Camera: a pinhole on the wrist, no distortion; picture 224 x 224 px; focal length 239.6 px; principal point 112.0 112.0 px. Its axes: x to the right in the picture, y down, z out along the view. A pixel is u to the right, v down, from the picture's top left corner.
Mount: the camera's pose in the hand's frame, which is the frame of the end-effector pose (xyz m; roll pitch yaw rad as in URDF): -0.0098 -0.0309 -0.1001 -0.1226 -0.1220 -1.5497
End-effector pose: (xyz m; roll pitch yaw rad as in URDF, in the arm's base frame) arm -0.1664 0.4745 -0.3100 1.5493 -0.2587 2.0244
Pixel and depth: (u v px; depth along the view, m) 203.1 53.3 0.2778
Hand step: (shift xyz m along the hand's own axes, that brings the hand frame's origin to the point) -0.0419 -0.1019 0.1947
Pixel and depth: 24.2 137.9 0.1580
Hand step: 0.0249 0.0461 0.0464
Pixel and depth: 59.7 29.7 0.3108
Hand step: -0.0800 0.0741 0.2108
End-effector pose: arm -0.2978 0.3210 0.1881 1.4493 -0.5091 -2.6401
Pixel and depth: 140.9 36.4 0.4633
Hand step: -0.0983 -0.0301 0.3808
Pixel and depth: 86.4 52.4 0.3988
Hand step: -0.0614 0.0600 0.2996
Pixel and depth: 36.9 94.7 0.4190
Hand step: 0.0076 0.1509 0.3004
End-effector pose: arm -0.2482 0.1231 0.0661 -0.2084 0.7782 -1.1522
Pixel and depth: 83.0 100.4 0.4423
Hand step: 0.0208 0.0766 0.3317
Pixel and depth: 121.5 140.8 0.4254
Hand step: 0.0922 0.0051 0.3148
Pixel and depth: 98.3 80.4 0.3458
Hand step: -0.0141 0.0311 0.2437
